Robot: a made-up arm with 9 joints. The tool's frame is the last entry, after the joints.
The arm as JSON. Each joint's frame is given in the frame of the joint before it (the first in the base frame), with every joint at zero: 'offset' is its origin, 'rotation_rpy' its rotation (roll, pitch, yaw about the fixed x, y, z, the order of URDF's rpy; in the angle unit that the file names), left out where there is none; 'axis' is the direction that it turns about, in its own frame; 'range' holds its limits. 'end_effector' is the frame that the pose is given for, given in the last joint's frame.
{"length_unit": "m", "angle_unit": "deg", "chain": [
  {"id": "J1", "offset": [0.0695, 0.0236, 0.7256], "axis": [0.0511, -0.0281, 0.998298], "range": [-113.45, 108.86]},
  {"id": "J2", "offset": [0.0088, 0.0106, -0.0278], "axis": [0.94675, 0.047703, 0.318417], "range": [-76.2, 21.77]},
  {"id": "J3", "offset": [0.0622, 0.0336, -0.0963], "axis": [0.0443, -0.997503, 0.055], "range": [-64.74, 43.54]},
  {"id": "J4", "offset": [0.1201, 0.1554, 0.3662], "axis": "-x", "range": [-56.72, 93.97]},
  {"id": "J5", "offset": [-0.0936, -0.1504, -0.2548], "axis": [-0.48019, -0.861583, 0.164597], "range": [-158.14, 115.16]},
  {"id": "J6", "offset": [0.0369, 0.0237, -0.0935], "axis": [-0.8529, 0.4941, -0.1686], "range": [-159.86, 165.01]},
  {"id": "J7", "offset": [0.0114, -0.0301, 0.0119], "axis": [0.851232, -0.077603, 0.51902], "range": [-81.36, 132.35]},
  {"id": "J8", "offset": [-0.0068, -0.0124, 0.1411], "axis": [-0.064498, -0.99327, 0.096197], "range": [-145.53, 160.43]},
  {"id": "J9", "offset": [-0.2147, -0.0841, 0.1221], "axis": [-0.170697, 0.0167, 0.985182], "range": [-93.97, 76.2]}
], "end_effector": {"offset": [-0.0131, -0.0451, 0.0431], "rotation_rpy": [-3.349, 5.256, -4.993]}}
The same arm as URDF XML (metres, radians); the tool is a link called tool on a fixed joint. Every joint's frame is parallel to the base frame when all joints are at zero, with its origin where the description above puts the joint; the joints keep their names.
<robot name="arm">
  <joint name="J1" type="revolute">
    <parent link="base"/>
    <child link="link1"/>
    <origin xyz="0.0695 0.0236 0.7256"/>
    <axis xyz="0.0511 -0.0281 0.998298"/>
    <limit lower="-1.9801" upper="1.9"/>
  </joint>
  <joint name="J2" type="revolute">
    <parent link="link1"/>
    <child link="link2"/>
    <origin xyz="0.0088 0.0106 -0.0278"/>
    <axis xyz="0.94675 0.047703 0.318417"/>
    <limit lower="-1.3299" upper="0.38"/>
  </joint>
  <joint name="J3" type="revolute">
    <parent link="link2"/>
    <child link="link3"/>
    <origin xyz="0.0622 0.0336 -0.0963"/>
    <axis xyz="0.0443 -0.997503 0.055"/>
    <limit lower="-1.1299" upper="0.7599"/>
  </joint>
  <joint name="J4" type="revolute">
    <parent link="link3"/>
    <child link="link4"/>
    <origin xyz="0.1201 0.1554 0.3662"/>
    <axis xyz="-1 0 0"/>
    <limit lower="-0.99" upper="1.6401"/>
  </joint>
  <joint name="J5" type="revolute">
    <parent link="link4"/>
    <child link="link5"/>
    <origin xyz="-0.0936 -0.1504 -0.2548"/>
    <axis xyz="-0.48019 -0.861583 0.164597"/>
    <limit lower="-2.7601" upper="2.0099"/>
  </joint>
  <joint name="J6" type="revolute">
    <parent link="link5"/>
    <child link="link6"/>
    <origin xyz="0.0369 0.0237 -0.0935"/>
    <axis xyz="-0.8529 0.4941 -0.1686"/>
    <limit lower="-2.7901" upper="2.88"/>
  </joint>
  <joint name="J7" type="revolute">
    <parent link="link6"/>
    <child link="link7"/>
    <origin xyz="0.0114 -0.0301 0.0119"/>
    <axis xyz="0.851232 -0.077603 0.51902"/>
    <limit lower="-1.42" upper="2.3099"/>
  </joint>
  <joint name="J8" type="revolute">
    <parent link="link7"/>
    <child link="link8"/>
    <origin xyz="-0.0068 -0.0124 0.1411"/>
    <axis xyz="-0.064498 -0.99327 0.096197"/>
    <limit lower="-2.54" upper="2.8"/>
  </joint>
  <joint name="J9" type="revolute">
    <parent link="link8"/>
    <child link="link9"/>
    <origin xyz="-0.2147 -0.0841 0.1221"/>
    <axis xyz="-0.170697 0.0167 0.985182"/>
    <limit lower="-1.6401" upper="1.3299"/>
  </joint>
  <joint name="tool_joint" type="fixed">
    <parent link="link9"/>
    <child link="tool"/>
    <origin xyz="-0.0131 -0.0451 0.0431" rpy="-0.0585 0.0917 -0.0871"/>
  </joint>
  <link name="base"/>
  <link name="link1"/>
  <link name="link2"/>
  <link name="link3"/>
  <link name="link4"/>
  <link name="link5"/>
  <link name="link6"/>
  <link name="link7"/>
  <link name="link8"/>
  <link name="link9"/>
  <link name="tool"/>
</robot>

